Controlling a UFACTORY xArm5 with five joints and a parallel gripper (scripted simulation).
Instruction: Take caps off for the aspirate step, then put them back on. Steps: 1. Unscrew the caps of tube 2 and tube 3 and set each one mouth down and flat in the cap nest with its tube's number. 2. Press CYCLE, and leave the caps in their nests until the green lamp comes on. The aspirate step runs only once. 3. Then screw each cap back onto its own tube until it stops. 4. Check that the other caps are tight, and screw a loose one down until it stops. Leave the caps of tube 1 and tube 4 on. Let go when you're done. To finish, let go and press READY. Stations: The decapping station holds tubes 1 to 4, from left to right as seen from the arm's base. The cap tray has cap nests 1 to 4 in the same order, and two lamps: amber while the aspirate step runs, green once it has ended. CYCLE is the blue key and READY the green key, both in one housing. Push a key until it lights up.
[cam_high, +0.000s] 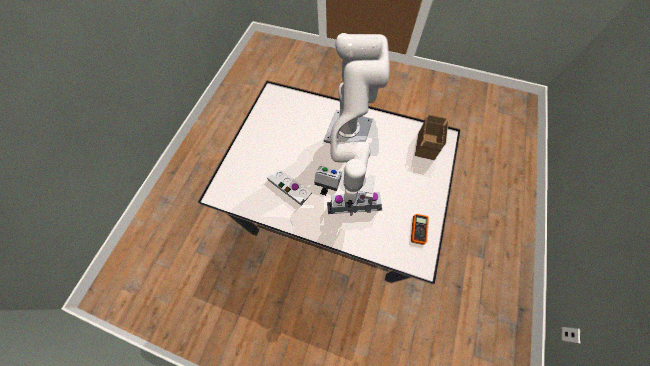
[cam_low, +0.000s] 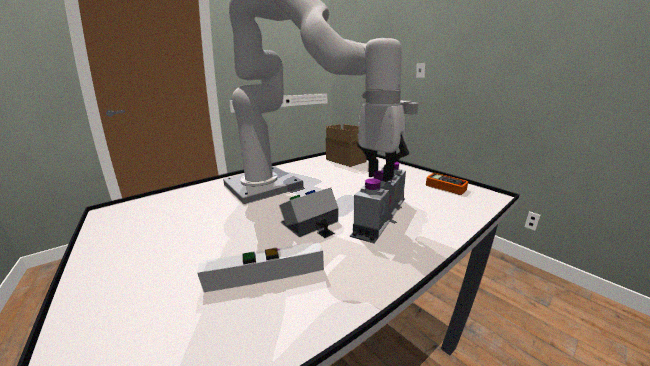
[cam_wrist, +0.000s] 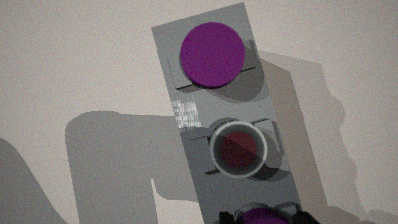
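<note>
Right now my hand is 10 mm past the purple cap, 280 mm to the left of it and 120 mm above it. Round my hand: key housing: 100 mm behind, 140 mm to the right, 80 mm below; blue key: 120 mm behind, 120 mm to the right, 60 mm below; grey decapping station: 10 mm behind, 20 mm to the left, 130 mm below.
</note>
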